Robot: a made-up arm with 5 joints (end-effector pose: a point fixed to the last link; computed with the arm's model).
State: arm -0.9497 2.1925 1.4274 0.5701 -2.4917
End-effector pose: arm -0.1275 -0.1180 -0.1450 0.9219 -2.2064 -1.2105
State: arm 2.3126 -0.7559 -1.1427 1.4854 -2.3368
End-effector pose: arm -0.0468 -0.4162 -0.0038 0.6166 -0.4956 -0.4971
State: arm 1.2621 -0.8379 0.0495 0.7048 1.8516
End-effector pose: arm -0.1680 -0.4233 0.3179 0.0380 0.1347 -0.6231
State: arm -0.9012 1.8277 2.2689 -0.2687 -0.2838
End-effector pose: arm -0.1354 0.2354 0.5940 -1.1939 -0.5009 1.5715
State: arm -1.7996 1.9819 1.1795 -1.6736 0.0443
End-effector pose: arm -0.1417 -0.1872 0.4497 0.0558 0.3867 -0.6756
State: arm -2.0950 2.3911 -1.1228 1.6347 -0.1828
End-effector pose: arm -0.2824 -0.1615 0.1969 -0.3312 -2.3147 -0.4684
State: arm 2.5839 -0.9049 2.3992 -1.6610 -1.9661
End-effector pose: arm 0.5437 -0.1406 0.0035 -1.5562 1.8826 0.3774
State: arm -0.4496 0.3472 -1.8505 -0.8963 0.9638
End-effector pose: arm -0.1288 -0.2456 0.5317 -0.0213 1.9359 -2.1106
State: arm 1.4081 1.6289 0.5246 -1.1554 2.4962
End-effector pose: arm -0.1980 -0.4936 0.2837 0.2598 -0.3947 -0.5471
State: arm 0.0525 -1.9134 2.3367 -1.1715 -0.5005
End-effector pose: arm -0.1510 -0.1570 -0.1191 0.5648 -2.7259 -0.9386
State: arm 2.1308 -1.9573 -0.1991 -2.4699 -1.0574
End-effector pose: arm -0.3286 0.1234 0.2148 1.9477 1.5018 -1.8263
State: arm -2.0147 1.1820 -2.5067 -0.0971 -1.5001
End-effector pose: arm -0.3111 0.4535 0.0303 2.2837 0.0496 -1.8071
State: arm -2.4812 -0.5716 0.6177 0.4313 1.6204
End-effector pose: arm 0.4027 0.2548 0.1182 0.1187 0.6344 1.8214
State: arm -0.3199 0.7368 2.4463 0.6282 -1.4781
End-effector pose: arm -0.3913 0.2321 0.2515 -2.4366 -1.1673 0.5257
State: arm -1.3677 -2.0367 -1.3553 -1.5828 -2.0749
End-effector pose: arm 0.3713 -0.2806 0.1640 -1.3553 2.3208 -0.1893
